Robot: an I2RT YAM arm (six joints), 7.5 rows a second.
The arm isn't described. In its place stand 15 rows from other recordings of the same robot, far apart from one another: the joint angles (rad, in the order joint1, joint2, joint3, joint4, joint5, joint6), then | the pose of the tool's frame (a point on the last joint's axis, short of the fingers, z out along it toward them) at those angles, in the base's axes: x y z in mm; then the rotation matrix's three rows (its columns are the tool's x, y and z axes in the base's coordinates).
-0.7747, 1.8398, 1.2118, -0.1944, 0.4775, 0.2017 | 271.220 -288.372 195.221; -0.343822 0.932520 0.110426; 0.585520 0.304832 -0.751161; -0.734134 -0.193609 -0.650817
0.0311, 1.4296, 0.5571, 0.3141, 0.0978, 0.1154 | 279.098 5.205 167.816; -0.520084 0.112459 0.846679; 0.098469 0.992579 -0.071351; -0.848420 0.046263 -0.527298
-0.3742, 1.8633, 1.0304, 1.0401, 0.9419, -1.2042 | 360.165 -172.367 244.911; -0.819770 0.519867 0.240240; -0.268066 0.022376 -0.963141; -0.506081 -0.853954 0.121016
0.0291, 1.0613, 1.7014, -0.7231, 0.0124, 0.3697 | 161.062 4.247 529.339; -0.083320 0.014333 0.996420; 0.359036 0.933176 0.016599; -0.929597 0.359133 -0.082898
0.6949, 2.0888, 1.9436, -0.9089, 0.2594, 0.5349 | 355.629 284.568 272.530; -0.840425 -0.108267 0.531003; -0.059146 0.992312 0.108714; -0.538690 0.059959 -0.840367
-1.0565, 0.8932, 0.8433, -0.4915, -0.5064, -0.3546 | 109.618 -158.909 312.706; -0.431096 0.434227 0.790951; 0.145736 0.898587 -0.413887; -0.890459 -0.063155 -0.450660
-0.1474, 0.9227, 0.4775, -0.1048, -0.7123, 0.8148 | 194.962 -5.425 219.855; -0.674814 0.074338 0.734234; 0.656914 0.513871 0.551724; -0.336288 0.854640 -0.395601
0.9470, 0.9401, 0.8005, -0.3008, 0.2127, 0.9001 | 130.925 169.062 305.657; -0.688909 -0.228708 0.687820; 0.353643 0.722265 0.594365; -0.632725 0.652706 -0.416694
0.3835, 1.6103, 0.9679, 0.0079, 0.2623, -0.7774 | 327.865 122.332 214.305; -0.274171 -0.505117 0.818344; -0.841122 0.538477 0.050569; -0.466203 -0.674462 -0.572500
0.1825, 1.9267, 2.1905, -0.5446, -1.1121, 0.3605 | 406.359 107.455 457.889; -0.582196 -0.771812 0.255644; 0.051378 0.278874 0.958952; -0.811423 0.571433 -0.122705
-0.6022, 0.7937, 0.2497, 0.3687, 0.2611, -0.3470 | 145.024 -110.837 207.353; -0.392506 0.662750 0.637731; -0.128886 0.646900 -0.751604; -0.910674 -0.377204 -0.168492
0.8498, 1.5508, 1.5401, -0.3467, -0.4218, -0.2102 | 226.765 280.109 397.573; -0.030035 -0.966026 0.256694; -0.322554 0.252439 0.912268; -0.946074 -0.055397 -0.319177
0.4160, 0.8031, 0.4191, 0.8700, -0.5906, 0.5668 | 154.687 90.011 315.675; -0.061609 -0.892529 0.446762; 0.460347 0.371750 0.806153; -0.885598 0.255332 0.387970
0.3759, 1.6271, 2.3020, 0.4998, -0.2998, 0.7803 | 210.385 94.335 676.657; 0.288594 -0.928302 0.234455; 0.836463 0.363601 0.410029; -0.465879 0.077781 0.881423
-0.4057, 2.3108, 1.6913, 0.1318, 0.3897, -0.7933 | 478.686 -220.329 164.946; -0.781982 0.165574 0.600908; -0.381595 0.635109 -0.671581; -0.492839 -0.754467 -0.433461
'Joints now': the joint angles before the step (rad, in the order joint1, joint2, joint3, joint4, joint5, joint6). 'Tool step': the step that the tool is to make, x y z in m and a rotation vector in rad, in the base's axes. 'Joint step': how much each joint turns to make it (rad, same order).
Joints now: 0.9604, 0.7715, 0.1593, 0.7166, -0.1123, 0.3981
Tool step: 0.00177, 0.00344, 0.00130, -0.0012, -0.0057, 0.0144
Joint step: 0.0000, 0.0310, 0.0110, 0.0218, -0.0149, -0.0038
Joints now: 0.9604, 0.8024, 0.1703, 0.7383, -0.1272, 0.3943
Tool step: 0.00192, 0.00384, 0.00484, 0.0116, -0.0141, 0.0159
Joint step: 0.0003, 0.0282, 0.0191, 0.0262, -0.0160, -0.0031
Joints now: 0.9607, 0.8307, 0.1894, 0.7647, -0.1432, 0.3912
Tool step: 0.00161, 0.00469, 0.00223, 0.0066, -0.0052, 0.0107
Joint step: 0.0065, 0.0358, 0.0145, 0.0297, -0.0042, 0.0000
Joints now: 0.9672, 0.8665, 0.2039, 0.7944, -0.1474, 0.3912
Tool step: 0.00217, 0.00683, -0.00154, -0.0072, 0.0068, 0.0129
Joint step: 0.0103, 0.0553, 0.0130, 0.0329, -0.0023, 0.0019
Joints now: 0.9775, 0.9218, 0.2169, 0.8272, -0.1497, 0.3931
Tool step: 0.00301, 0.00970, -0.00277, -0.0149, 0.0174, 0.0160
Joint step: 0.0141, 0.0729, 0.0210, 0.0308, -0.0011, 0.0065
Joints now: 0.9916, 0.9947, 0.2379, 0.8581, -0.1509, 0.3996
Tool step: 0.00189, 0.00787, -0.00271, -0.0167, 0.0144, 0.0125
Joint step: 0.0130, 0.0538, 0.0179, 0.0145, 0.0008, 0.0030
